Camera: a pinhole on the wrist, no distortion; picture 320 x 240 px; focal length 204.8 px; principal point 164.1 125.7 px. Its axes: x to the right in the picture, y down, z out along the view. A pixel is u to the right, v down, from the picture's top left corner.
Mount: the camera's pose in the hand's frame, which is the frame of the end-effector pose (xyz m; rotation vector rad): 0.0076 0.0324 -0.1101 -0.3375 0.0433 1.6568
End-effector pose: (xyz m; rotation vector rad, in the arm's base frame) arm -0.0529 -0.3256 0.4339 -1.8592 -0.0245 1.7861
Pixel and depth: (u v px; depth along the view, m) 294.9 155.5 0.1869
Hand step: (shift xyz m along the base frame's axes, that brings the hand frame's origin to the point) -0.1061 -0.1696 -0.0139
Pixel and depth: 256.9 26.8 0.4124
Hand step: -0.3575 -0.1362 -0.2196
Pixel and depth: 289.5 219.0 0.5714
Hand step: -0.4947 -0.4292 0.1782
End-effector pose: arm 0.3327 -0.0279 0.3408 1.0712 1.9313 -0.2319
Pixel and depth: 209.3 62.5 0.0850
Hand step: 0.0338 0.0689 0.0226
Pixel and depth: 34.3 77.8 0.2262
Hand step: 0.0487 -0.0935 -0.1201
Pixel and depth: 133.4 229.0 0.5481
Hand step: 0.3534 -0.3920 0.0640
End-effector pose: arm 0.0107 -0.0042 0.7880 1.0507 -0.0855 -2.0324
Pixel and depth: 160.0 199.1 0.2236
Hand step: 0.0154 0.0075 0.1602
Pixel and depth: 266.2 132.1 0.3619
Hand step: 0.0775 -0.1828 0.2943
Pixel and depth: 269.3 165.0 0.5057
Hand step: 0.1045 -0.1958 0.4771
